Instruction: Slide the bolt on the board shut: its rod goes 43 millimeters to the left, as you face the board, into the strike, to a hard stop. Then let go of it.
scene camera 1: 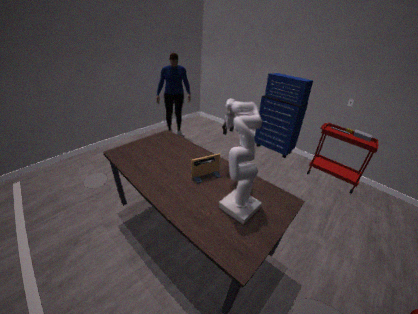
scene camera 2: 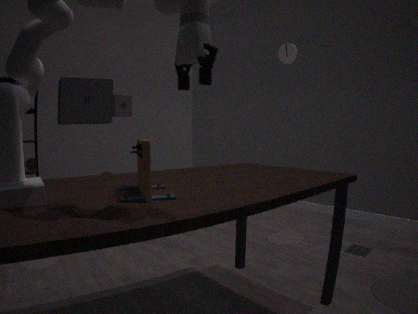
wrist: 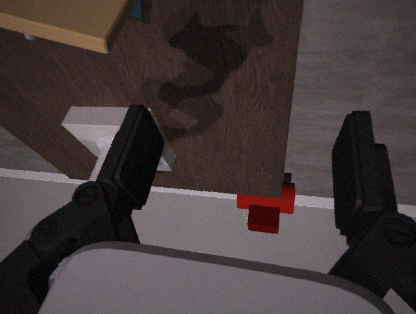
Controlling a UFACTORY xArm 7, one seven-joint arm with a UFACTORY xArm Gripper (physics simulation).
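Places are measured from the arm's base along level axes (x back, y right, z up), in centimetres.
Where they show: gripper, fingertip midpoint: [scene camera 1: 228, 132] [scene camera 2: 193, 87] [wrist: 240, 127]; arm's base, link origin: [scene camera 1: 240, 201] [scene camera 2: 12, 184].
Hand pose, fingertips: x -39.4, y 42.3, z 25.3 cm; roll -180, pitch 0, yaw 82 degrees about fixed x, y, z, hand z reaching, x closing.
Observation:
Each offset is from my fingertips to the top centre of the thing. Level surfaces: height alone.
The upright tan board @(dx -2.6, dy -27.3, dz -12.9 cm) [scene camera 1: 200, 171] [scene camera 2: 145, 172] [wrist: 65, 21] stands on blue feet [scene camera 1: 215, 175] [scene camera 2: 162, 197] on the table. The dark bolt @(dx -1.1, dy -30.2, dz -14.5 cm) [scene camera 1: 204, 161] [scene camera 2: 136, 149] is mounted high on one face of the board; it is too small and dark to tell how far its rod stands from the strike. In the wrist view the board's top edge shows at the upper left, and the bolt cannot be made out clearly. My gripper [scene camera 1: 225, 129] [scene camera 2: 194, 84] [wrist: 240, 127] is open and empty, well above the board and apart from it, with its fingers pointing down.
The arm's white base [scene camera 1: 240, 206] [scene camera 2: 22, 194] [wrist: 95, 118] stands on the brown table @(dz -30.6 cm) [scene camera 1: 165, 200] [scene camera 2: 260, 182] [wrist: 260, 150]. A person [scene camera 1: 174, 80] stands beyond the table's far end. A blue cabinet [scene camera 1: 282, 117] and a red cart [scene camera 1: 335, 171] stand behind.

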